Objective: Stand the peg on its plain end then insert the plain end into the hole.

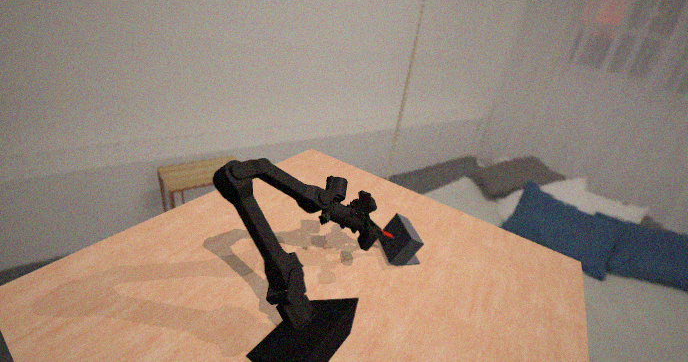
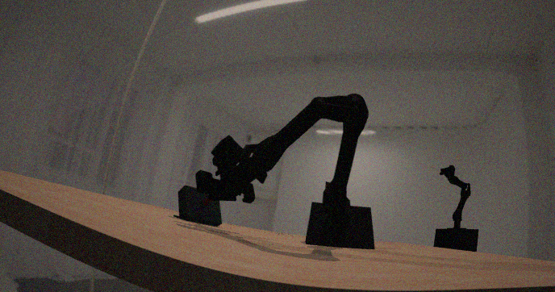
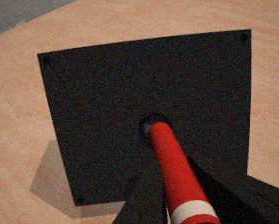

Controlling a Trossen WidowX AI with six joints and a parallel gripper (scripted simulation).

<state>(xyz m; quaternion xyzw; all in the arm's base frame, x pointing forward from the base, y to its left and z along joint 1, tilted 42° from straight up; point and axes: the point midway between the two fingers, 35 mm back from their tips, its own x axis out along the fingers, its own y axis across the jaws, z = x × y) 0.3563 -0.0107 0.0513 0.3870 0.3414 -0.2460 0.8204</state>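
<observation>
The sloped panel lies 5 cm to the right of my gripper tip, 5 cm ahead of it and 4 cm below it. The rest, counted from my gripper tip: red peg 1 cm to the left, 1 cm behind, 1 cm above.
</observation>
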